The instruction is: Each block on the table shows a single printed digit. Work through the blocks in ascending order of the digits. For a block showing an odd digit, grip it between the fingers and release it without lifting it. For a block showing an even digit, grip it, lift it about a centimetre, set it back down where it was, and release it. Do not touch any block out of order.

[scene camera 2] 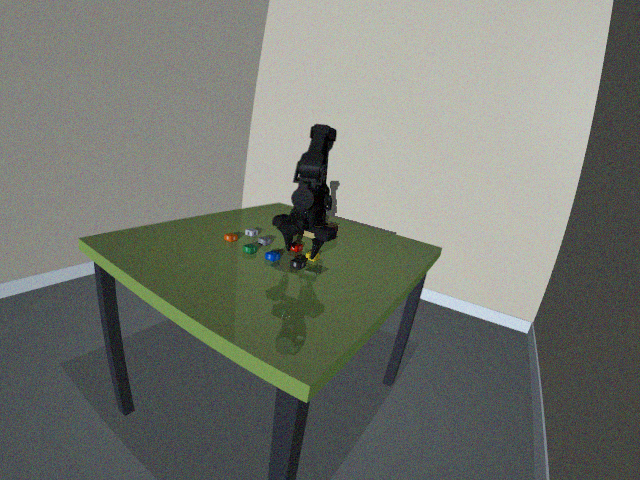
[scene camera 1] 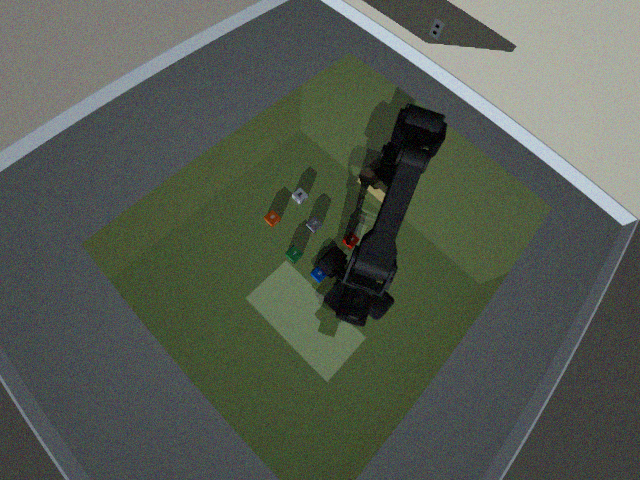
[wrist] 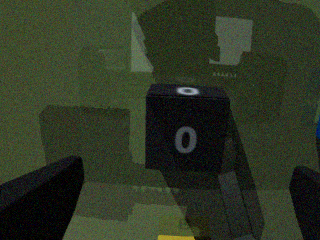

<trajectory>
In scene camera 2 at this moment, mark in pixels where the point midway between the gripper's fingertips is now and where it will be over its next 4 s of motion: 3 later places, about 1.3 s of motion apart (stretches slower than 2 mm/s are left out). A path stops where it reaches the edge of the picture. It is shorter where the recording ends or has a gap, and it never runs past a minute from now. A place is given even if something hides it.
The gripper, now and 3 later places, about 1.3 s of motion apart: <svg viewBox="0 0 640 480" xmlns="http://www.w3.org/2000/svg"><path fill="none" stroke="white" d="M300 255L266 216L251 246L254 222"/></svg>
</trajectory>
